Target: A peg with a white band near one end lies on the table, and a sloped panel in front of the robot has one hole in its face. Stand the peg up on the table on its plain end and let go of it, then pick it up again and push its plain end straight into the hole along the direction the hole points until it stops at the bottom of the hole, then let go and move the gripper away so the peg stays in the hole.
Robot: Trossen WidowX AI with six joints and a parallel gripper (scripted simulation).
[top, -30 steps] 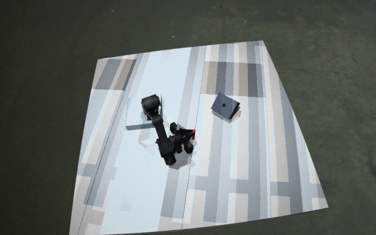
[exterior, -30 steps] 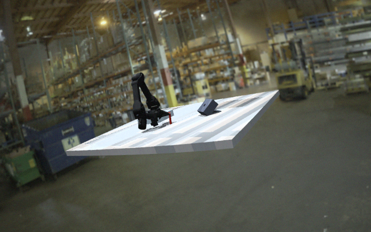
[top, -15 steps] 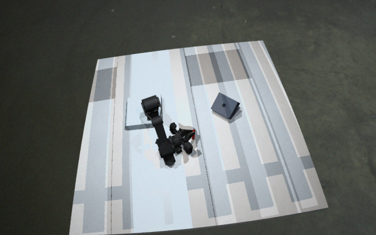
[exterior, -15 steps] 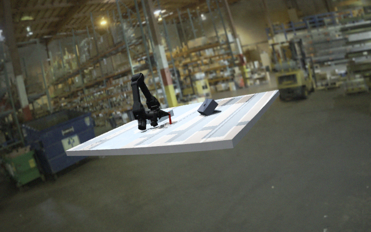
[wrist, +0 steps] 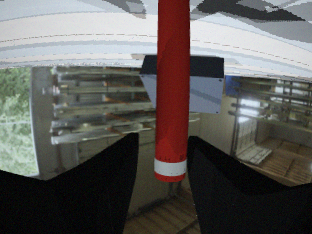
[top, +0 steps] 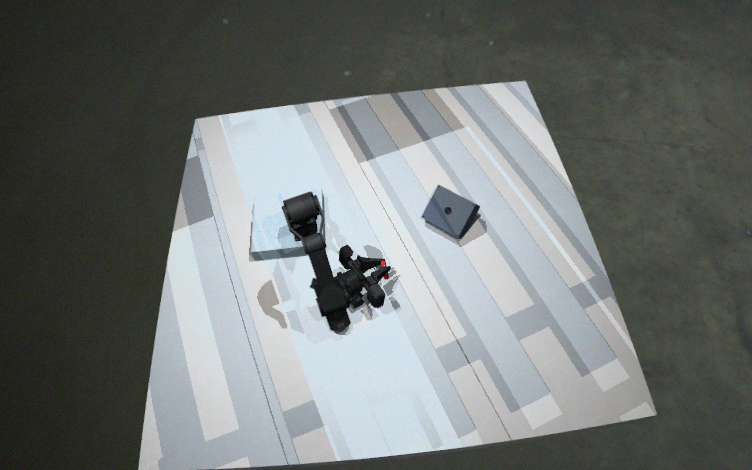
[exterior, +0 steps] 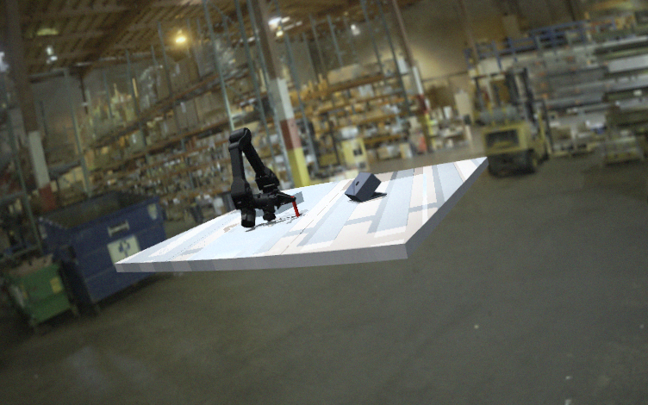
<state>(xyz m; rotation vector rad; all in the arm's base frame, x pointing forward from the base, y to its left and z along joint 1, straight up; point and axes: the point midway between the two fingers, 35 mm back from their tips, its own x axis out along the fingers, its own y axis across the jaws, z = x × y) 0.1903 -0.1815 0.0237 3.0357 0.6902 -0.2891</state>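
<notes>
Now: gripper tip 10 mm past the red peg and 10 mm above it. From my gripper tip the other things lie so: dark sloped panel 210 mm ahead, 160 mm to the left, 20 mm below.
</notes>
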